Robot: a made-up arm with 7 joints. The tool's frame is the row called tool.
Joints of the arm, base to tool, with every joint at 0 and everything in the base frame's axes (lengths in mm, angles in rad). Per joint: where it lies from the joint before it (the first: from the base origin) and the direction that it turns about. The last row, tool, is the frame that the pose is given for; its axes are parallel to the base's.
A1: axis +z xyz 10 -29 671
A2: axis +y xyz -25 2 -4
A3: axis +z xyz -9 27 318
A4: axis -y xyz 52 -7 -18
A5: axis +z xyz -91 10 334
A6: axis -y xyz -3 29 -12
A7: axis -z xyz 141 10 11
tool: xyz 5 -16 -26
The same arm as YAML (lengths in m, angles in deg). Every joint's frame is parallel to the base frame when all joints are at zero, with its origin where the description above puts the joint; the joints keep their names.
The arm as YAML. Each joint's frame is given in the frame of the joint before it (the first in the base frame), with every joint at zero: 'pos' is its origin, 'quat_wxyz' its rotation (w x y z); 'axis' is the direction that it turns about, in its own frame. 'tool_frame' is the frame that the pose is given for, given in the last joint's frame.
length_unit: m
angle_unit: deg
joints:
  - joint: A1
    pos: [0.01, -0.029, 0.671]
    quat_wxyz: [1.0, 0.0, 0.0, 0.0]
    axis: "+z"
  - joint: A2
    pos: [-0.025, 0.002, -0.004]
    quat_wxyz: [1.0, 0.0, 0.0, 0.0]
    axis: "+y"
  - joint: A3
    pos: [-0.009, 0.027, 0.318]
    quat_wxyz: [1.0, 0.0, 0.0, 0.0]
    axis: "+z"
  - joint: A4
    pos: [0.052, -0.007, -0.018]
    quat_wxyz: [1.0, 0.0, 0.0, 0.0]
    axis: "-y"
  - joint: A5
    pos: [-0.091, 0.01, 0.334]
    quat_wxyz: [1.0, 0.0, 0.0, 0.0]
    axis: "+z"
  - joint: A6
    pos: [-0.003, 0.029, -0.012]
    quat_wxyz: [1.0, 0.0, 0.0, 0.0]
    axis: "-y"
  - joint: A7
    pos: [0.141, 0.01, 0.011]
    quat_wxyz: [1.0, 0.0, 0.0, 0.0]
    axis: "-z"
tool_frame:
  pos: [0.005, -0.016, -0.026]
  quat_wxyz: [1.0, 0.0, 0.0, 0.0]

